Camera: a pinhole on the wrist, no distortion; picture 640 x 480 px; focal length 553.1 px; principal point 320.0 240.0 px. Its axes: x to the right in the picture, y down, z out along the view. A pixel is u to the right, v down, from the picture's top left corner.
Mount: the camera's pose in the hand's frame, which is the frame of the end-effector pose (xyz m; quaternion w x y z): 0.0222 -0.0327 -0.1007 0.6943 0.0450 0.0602 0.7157
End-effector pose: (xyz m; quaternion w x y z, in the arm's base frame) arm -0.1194 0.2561 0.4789 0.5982 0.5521 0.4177 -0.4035
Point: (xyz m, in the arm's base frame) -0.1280 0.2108 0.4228
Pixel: 319 212
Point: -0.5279 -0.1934 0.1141
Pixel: outside the picture
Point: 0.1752 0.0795 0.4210
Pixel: outside the picture
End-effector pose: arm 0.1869 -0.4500 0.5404 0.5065 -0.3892 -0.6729 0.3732
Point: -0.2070 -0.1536 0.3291
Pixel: 603 66
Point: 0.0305 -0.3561 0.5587
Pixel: 375 102
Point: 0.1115 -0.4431 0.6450
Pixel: 57 190
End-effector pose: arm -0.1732 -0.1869 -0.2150 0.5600 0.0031 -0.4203 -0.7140
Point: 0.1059 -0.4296 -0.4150
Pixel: behind the camera
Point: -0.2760 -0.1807 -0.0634
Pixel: 393 145
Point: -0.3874 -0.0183 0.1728
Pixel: 397 218
